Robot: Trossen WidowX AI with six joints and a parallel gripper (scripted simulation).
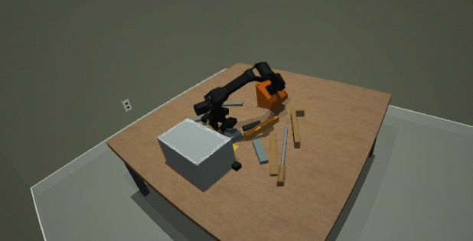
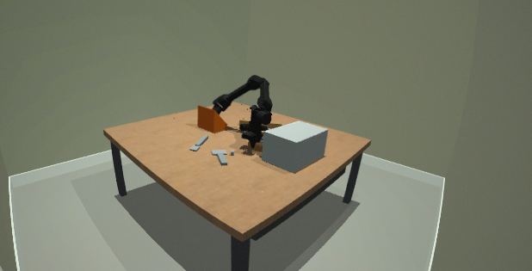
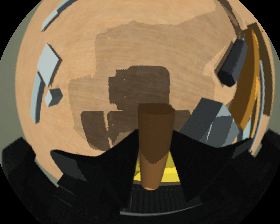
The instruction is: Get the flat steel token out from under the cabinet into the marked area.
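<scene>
Now: gripper tip 20 mm past the grey block, 70 mm to the right of it and 10 mm below it. Also, from my gripper tip: wooden stick 60 mm behind, 310 mm to the left; orange bar 160 mm behind, 140 mm to the left, 10 mm above; grey t-piece 10 mm behind, 220 mm to the right.
</scene>
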